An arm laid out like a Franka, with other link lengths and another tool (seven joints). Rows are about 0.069 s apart.
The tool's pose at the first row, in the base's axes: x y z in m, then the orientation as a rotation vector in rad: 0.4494, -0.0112, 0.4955, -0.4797, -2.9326, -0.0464
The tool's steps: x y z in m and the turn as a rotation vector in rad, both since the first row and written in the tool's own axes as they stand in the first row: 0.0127, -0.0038, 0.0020, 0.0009, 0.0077, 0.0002; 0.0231, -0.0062, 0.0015, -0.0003, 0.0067, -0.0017; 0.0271, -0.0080, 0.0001, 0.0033, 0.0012, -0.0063; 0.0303, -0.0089, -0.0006, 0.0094, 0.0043, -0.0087; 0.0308, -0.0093, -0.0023, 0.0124, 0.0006, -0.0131; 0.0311, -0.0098, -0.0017, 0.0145, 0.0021, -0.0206; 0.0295, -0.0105, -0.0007, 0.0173, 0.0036, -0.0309; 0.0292, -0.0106, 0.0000, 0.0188, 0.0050, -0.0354; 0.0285, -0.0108, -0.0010, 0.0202, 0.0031, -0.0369; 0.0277, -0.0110, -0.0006, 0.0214, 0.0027, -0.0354; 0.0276, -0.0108, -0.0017, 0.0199, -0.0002, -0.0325; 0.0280, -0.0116, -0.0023, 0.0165, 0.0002, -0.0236
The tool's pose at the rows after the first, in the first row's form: 0.4360, -0.0107, 0.4957, -0.4786, -2.9249, -0.0468; 0.4256, -0.0097, 0.4980, -0.4762, -2.9265, -0.0486; 0.4215, -0.0103, 0.5000, -0.4698, -2.9326, -0.0426; 0.4184, -0.0102, 0.5013, -0.4649, -2.9295, -0.0347; 0.4180, -0.0105, 0.5030, -0.4586, -2.9338, -0.0300; 0.4175, -0.0108, 0.5025, -0.4470, -2.9339, -0.0282; 0.4186, -0.0119, 0.5012, -0.4313, -2.9345, -0.0258; 0.4187, -0.0121, 0.5005, -0.4243, -2.9339, -0.0244; 0.4195, -0.0126, 0.5013, -0.4222, -2.9360, -0.0221; 0.4201, -0.0130, 0.5008, -0.4242, -2.9358, -0.0201; 0.4205, -0.0129, 0.5019, -0.4291, -2.9382, -0.0213; 0.4199, -0.0135, 0.5025, -0.4426, -2.9362, -0.0252
